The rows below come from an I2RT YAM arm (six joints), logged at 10 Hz.
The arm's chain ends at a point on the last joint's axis. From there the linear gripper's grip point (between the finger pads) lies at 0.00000 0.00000 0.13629 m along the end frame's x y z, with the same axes.
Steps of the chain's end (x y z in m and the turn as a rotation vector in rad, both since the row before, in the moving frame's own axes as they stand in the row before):
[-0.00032 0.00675 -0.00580 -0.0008 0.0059 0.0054]
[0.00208 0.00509 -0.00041 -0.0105 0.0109 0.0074]
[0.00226 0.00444 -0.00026 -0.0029 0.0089 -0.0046]
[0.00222 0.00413 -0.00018 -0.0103 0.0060 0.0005]
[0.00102 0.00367 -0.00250 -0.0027 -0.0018 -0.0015]
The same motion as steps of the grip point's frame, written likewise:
[0.00048 0.00686 -0.00580 -0.0008 0.0059 0.0054]
[0.00356 0.00653 -0.00043 -0.0105 0.0109 0.0074]
[0.00347 0.00483 -0.00027 -0.0029 0.0089 -0.0046]
[0.00304 0.00553 -0.00019 -0.0103 0.0060 0.0005]
[0.00077 0.00404 -0.00250 -0.0027 -0.0018 -0.0015]

